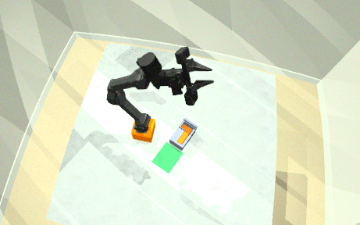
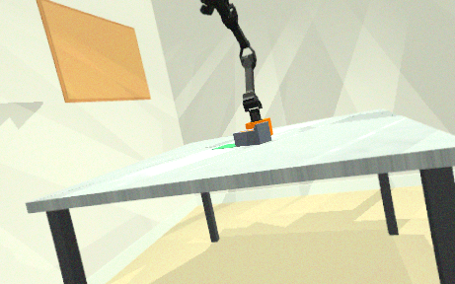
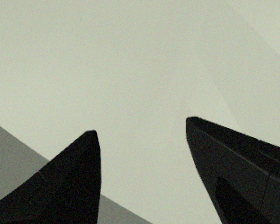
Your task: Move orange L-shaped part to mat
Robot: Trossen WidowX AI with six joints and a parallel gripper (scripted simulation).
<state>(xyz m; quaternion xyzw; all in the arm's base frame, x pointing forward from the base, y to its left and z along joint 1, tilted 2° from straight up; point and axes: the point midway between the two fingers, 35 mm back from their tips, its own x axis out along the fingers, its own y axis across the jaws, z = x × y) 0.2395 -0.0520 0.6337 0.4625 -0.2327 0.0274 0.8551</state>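
The orange L-shaped part is 690 mm below my gripper tip, 70 mm to the left of it and 30 mm behind it. The rest, counted from my gripper tip: green mat (750 mm below, 120 mm behind, 60 mm to the right).
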